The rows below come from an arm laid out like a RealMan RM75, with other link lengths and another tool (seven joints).
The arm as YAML. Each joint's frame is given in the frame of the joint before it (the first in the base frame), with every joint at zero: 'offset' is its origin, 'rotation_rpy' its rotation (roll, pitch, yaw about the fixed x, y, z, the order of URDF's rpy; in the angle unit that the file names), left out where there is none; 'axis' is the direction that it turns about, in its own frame. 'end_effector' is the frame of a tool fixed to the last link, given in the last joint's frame.
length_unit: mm
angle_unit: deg
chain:
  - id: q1
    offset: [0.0, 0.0, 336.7]
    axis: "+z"
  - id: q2
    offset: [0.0, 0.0, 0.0]
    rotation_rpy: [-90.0, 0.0, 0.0]
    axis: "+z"
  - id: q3
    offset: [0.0, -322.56, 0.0]
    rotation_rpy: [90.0, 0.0, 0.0]
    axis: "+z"
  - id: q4
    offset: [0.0, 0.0, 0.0]
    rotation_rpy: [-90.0, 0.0, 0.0]
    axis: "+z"
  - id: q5
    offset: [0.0, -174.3, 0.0]
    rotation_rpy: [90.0, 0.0, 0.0]
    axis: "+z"
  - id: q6
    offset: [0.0, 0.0, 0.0]
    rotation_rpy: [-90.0, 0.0, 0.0]
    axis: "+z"
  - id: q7
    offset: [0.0, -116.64, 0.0]
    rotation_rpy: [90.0, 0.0, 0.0]
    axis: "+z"
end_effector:
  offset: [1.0, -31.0, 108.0]
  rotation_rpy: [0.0, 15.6, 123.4]
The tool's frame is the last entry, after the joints.
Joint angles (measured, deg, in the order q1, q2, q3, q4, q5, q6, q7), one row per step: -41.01, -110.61, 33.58, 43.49, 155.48, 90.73, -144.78; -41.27, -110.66, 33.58, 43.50, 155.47, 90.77, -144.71; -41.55, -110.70, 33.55, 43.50, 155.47, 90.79, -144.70; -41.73, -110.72, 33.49, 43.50, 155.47, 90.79, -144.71; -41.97, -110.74, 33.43, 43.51, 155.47, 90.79, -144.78; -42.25, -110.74, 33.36, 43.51, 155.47, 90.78, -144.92; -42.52, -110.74, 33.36, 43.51, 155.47, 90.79, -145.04; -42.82, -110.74, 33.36, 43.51, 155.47, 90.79, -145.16; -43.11, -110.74, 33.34, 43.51, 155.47, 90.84, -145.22; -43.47, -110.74, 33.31, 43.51, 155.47, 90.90, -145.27; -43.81, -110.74, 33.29, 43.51, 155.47, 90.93, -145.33; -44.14, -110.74, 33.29, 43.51, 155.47, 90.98, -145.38; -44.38, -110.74, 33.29, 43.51, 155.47, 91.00, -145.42; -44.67, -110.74, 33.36, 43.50, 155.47, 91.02, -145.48
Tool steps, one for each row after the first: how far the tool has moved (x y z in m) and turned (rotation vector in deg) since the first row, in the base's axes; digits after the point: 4 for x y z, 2 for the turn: 0.0021, 0.0015, -0.0005, -0.07, -0.05, -0.33; 0.0042, 0.0032, -0.0009, -0.10, -0.10, -0.61; 0.0055, 0.0044, -0.0010, -0.07, -0.16, -0.75; 0.0073, 0.0060, -0.0011, -0.02, -0.22, -0.91; 0.0093, 0.0079, -0.0011, 0.07, -0.28, -1.04; 0.0112, 0.0095, -0.0011, 0.09, -0.31, -1.19; 0.0133, 0.0114, -0.0011, 0.12, -0.33, -1.37; 0.0154, 0.0131, -0.0012, 0.10, -0.38, -1.59; 0.0181, 0.0152, -0.0012, 0.08, -0.43, -1.89; 0.0206, 0.0173, -0.0013, 0.08, -0.47, -2.16; 0.0230, 0.0191, -0.0013, 0.05, -0.50, -2.43; 0.0247, 0.0206, -0.0014, 0.04, -0.52, -2.63; 0.0268, 0.0222, -0.0015, -0.02, -0.50, -2.88
